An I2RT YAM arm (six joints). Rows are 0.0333 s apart.
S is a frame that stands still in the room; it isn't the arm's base.
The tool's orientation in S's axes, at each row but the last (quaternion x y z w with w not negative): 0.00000, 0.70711, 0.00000, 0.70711; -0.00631, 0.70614, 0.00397, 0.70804; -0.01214, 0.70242, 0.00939, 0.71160; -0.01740, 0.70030, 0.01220, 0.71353
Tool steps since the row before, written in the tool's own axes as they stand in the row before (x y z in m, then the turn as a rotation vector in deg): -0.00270, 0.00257, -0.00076, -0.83, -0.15, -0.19; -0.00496, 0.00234, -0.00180, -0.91, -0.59, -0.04; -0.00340, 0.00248, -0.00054, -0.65, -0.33, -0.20; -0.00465, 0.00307, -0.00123, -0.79, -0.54, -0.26
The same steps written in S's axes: -0.00076, 0.00257, 0.00270, -0.19, -0.15, 0.83; -0.00185, 0.00233, 0.00495, -0.03, -0.59, 0.91; -0.00066, 0.00247, 0.00338, -0.20, -0.33, 0.65; -0.00144, 0.00305, 0.00460, -0.25, -0.54, 0.79
